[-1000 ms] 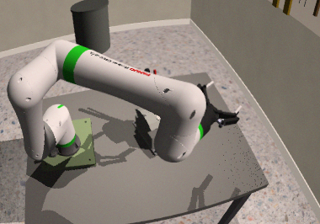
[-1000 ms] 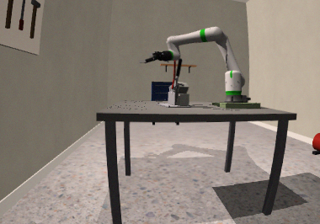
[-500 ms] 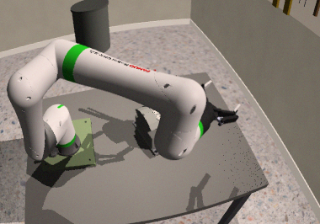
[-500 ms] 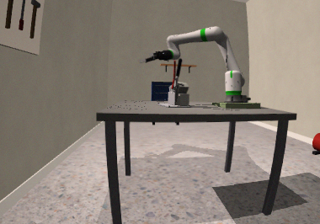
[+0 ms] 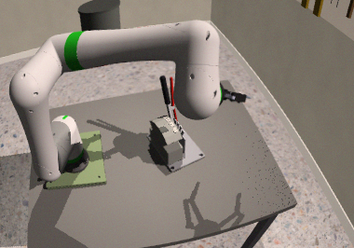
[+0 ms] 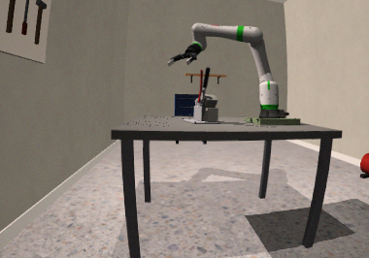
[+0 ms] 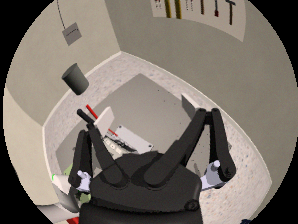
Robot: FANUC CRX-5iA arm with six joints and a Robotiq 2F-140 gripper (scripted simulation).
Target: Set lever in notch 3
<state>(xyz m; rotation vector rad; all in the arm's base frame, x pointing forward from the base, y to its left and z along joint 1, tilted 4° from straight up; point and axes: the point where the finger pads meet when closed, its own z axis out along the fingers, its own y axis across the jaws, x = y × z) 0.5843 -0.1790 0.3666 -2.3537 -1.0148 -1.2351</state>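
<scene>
Now: the red bar 19 cm below my hand, 18 cm to the left of it and 10 cm behind it.
</scene>
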